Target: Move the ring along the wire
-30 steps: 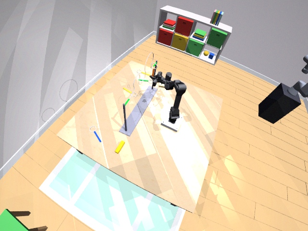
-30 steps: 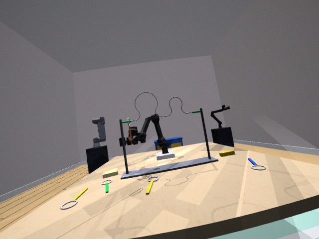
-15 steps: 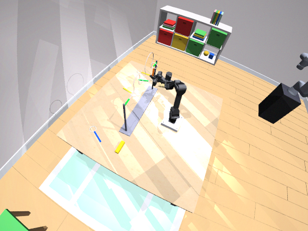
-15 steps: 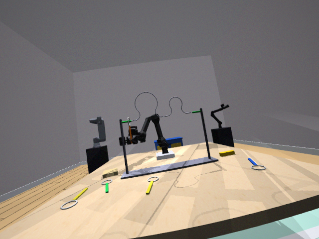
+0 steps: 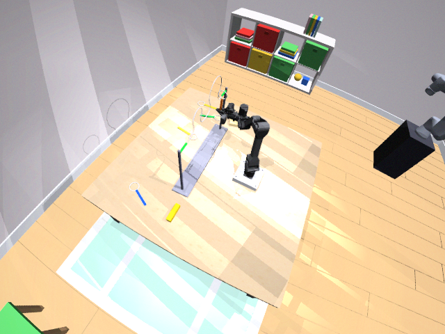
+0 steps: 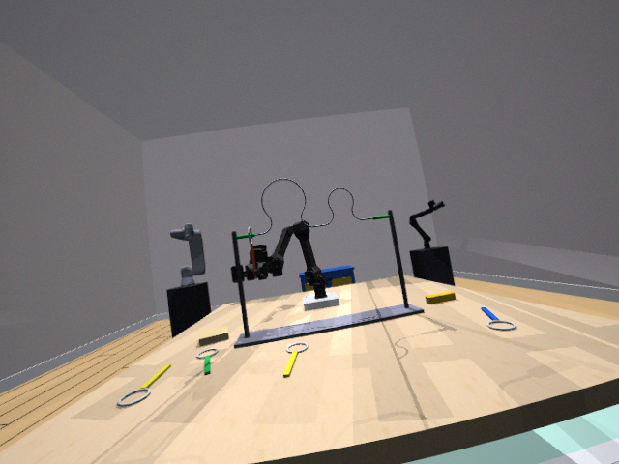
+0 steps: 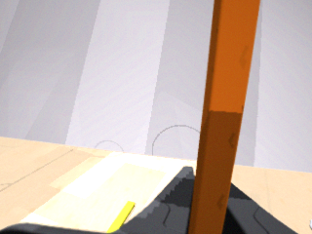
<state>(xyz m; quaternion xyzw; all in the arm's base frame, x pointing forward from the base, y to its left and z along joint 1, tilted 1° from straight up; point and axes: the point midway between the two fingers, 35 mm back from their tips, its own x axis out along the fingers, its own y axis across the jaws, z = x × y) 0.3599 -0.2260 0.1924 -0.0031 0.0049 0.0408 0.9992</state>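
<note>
Now: gripper tip 80 mm below the orange-handled ring and 30 mm past it. From my gripper tip the other things lie so: blue-handled ring (690 mm to the left, 230 mm below, 150 mm ahead); then yellow block (690 mm to the left, 220 mm below, 120 mm behind); then tan block (220 mm below, 200 mm to the right, 100 mm behind).
</note>
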